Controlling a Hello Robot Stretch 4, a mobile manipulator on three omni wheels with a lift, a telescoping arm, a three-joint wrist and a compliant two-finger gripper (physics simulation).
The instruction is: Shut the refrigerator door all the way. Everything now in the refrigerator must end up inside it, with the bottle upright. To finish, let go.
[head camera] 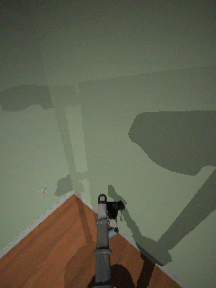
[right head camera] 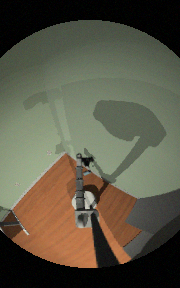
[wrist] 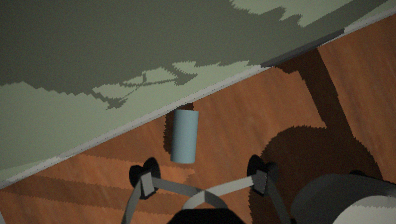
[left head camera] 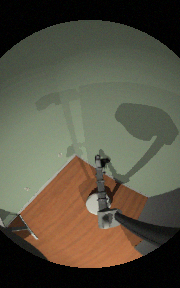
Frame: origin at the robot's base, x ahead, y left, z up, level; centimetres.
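Where they show: gripper, fingertip midpoint: (head camera: 112,224) (right head camera: 87,168) (wrist: 203,170); robot's base, origin of the base link: (right head camera: 84,201) (left head camera: 97,202).
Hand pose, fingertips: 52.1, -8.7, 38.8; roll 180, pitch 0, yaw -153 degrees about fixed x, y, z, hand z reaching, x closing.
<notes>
Each offset is from my fingertips to the top centre of the thing, as dx, dy, dz. "spot": to the spot under its first point.
A light blue cylinder {+4.9, +1.4, -34.6} (wrist: 185,137) (head camera: 113,232) (right head camera: 87,172) lies on the wooden floor close to the green wall. I cannot tell whether it is the bottle. My gripper (wrist: 203,170) (head camera: 115,225) is open and empty, its two fingertips well apart above the floor; in the wrist view the cylinder lies beyond and between them, apart from both. No refrigerator, door or contents can be made out for certain in these views.
A round object with a pale top (left head camera: 96,204) (right head camera: 84,201) (wrist: 367,212) stands below the arm. The green wall (head camera: 40,150) meets the floor along a pale baseboard (wrist: 120,132). Grey surfaces {spot: -87.2, -80.9, +26.2} (left head camera: 167,206) (right head camera: 160,210) stand at the right. A pale bar (left head camera: 29,228) (right head camera: 21,223) shows at the lower left.
</notes>
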